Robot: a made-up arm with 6 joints.
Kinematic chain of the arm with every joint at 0, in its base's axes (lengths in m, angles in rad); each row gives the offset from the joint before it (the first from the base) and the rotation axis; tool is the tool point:
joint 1: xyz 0 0 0.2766 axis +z
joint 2: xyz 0 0 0 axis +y
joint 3: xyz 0 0 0.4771 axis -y
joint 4: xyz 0 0 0 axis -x
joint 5: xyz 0.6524 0 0 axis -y
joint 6: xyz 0 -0.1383 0 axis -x
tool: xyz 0 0 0
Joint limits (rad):
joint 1: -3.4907..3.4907
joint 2: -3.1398..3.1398
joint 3: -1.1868..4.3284
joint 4: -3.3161..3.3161
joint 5: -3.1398..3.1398
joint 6: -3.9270..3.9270
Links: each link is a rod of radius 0.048 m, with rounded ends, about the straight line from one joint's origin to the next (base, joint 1, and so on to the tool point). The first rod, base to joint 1, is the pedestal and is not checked.
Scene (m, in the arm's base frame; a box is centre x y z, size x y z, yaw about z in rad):
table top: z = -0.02
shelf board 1: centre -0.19 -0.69 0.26 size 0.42 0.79 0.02 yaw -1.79
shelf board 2: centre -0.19 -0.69 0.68 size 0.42 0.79 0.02 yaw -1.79
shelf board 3: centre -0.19 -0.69 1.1 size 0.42 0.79 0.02 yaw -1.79
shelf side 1: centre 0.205 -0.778 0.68 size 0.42 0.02 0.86 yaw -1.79
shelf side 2: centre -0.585 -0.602 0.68 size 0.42 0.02 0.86 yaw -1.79
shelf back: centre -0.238 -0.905 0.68 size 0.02 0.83 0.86 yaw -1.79
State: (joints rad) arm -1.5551 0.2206 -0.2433 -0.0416 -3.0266 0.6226
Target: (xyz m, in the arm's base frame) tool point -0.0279 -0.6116 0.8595
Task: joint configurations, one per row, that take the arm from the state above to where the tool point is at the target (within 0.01 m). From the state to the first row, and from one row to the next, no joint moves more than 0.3 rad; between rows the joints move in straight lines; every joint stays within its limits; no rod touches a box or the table.
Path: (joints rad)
1: -1.4875 -0.0480 -0.4617 -0.0998 -3.0266 0.6226
2: -1.4200 -0.3165 -0.6800 -0.1579 -3.0266 0.6226
3: -1.3524 -0.5851 -0.8984 -0.2161 -3.0266 0.6226
4: -1.2364 -0.6033 -0.6016 -0.1392 -3.0266 0.6226
5: -1.1205 -0.6216 -0.3048 -0.0622 -3.0266 0.6226
6: -1.2545 -0.3601 -0.1210 -0.0190 -3.0266 0.6226
7: -1.3886 -0.0986 0.0627 0.0243 -3.0266 0.6226

